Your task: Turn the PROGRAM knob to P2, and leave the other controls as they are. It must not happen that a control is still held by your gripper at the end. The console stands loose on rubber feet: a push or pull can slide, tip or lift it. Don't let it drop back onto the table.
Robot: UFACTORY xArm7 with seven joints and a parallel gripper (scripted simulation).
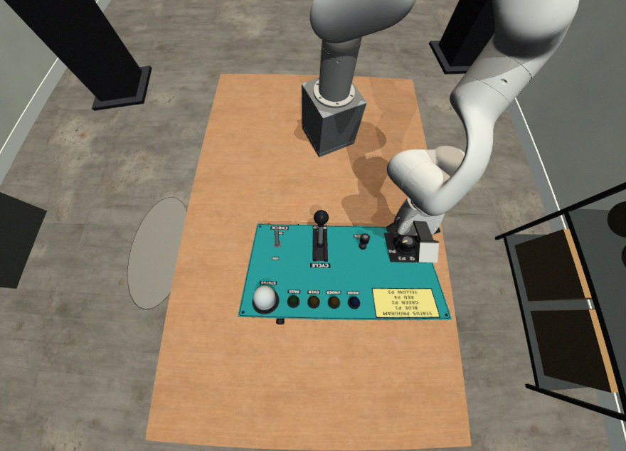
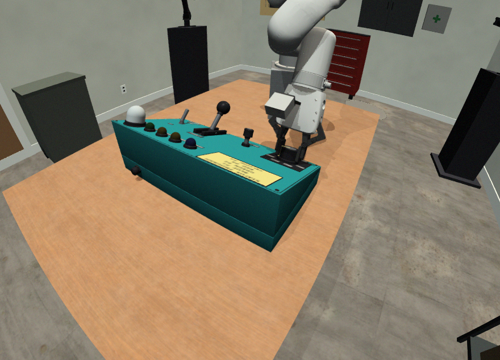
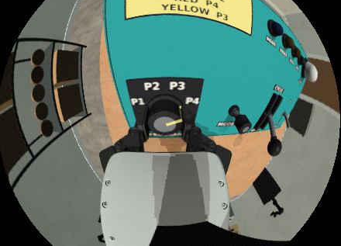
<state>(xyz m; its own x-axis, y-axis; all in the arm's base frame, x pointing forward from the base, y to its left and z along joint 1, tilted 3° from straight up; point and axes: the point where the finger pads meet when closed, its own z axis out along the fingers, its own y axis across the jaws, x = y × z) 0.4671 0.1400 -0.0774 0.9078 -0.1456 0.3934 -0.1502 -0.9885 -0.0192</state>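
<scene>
The black toggle lies 12 cm to the right of my hand and 2 cm behind it. From my hand the other things lie so: check toggle 36 cm to the right, 6 cm behind, 1 cm below; teal console 19 cm to the right, 3 cm below, 1 cm ahead; ball-topped cycle lever 23 cm to the right, 6 cm behind, 1 cm above.
</scene>
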